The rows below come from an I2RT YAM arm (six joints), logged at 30 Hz.
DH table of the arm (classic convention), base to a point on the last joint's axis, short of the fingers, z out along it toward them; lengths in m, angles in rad. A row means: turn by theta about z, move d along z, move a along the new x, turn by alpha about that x. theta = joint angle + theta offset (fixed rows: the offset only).
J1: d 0.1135; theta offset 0; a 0.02; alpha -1.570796
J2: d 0; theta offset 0; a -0.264; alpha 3.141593
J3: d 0; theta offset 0.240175; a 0.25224; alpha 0
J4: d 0; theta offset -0.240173; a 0.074; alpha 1.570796
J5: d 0; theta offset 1.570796; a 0; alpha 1.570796
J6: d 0.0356; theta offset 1.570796; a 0; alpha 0
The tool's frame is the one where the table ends.
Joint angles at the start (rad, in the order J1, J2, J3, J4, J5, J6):
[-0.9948 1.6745 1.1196 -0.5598 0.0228 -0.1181]
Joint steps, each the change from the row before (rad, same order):
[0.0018 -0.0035 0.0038 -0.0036 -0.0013 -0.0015]
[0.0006 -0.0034 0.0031 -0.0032 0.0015 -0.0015]
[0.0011 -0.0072 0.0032 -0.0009 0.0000 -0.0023]
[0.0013 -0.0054 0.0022 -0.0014 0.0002 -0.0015]
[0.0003 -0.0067 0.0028 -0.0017 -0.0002 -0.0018]
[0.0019 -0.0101 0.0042 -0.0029 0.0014 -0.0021]
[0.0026 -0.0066 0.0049 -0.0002 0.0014 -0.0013]
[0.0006 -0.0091 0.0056 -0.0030 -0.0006 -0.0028]
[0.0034 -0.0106 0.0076 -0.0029 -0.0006 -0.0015]
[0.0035 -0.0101 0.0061 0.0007 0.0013 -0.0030]
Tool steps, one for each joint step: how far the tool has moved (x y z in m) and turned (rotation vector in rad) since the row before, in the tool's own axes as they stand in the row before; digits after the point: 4 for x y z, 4 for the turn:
[-0.0010 0.0005 -0.0018 -0.0016 -0.0040 -0.0030]
[-0.0007 0.0000 -0.0017 0.0016 -0.0031 -0.0020]
[-0.0013 0.0002 -0.0029 0.0007 -0.0095 -0.0031]
[-0.0008 0.0003 -0.0022 0.0004 -0.0062 -0.0025]
[-0.0010 -0.0001 -0.0027 0.0006 -0.0078 -0.0019]
[-0.0015 0.0003 -0.0041 0.0020 -0.0113 -0.0035]
[-0.0018 0.0005 -0.0031 0.0016 -0.0112 -0.0033]
[-0.0018 -0.0001 -0.0040 0.0006 -0.0117 -0.0030]
[-0.0025 0.0007 -0.0049 -0.0002 -0.0155 -0.0041]
[-0.0025 0.0007 -0.0045 0.0018 -0.0169 -0.0056]

